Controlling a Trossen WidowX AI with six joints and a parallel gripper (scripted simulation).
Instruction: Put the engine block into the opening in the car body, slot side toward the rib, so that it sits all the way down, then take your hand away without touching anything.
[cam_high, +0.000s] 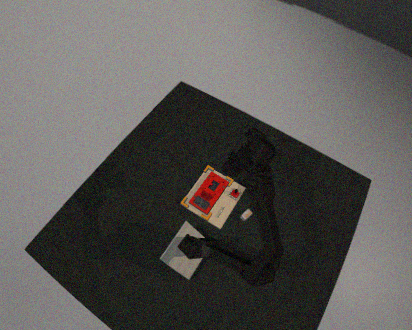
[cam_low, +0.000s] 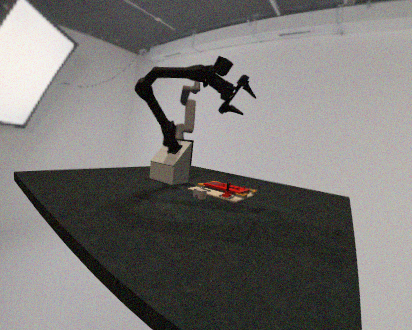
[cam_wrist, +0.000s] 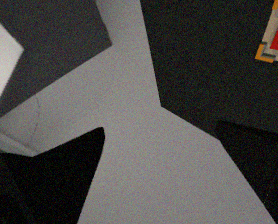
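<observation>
Now: gripper tip 90 mm past the engine block, 160 mm to the left of it and 380 mm above it.
</observation>
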